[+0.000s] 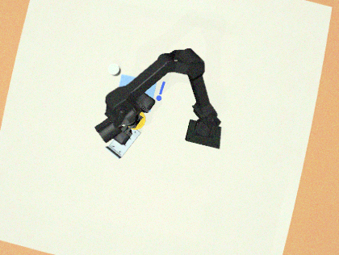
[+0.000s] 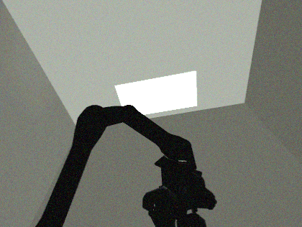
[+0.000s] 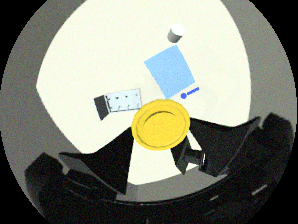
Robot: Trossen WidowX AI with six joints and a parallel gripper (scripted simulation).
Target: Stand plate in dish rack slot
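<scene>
Now: gripper tip 50 mm short of the dish rack, 90 mm to the right of it and 150 mm above it. The rest, counted from my gripper tip: light blue mat: 40 mm ahead, 110 mm to the right, 170 mm below; then yellow plate: 10 mm above; then blue spoon: 60 mm behind, 130 mm to the right, 170 mm below.
</scene>
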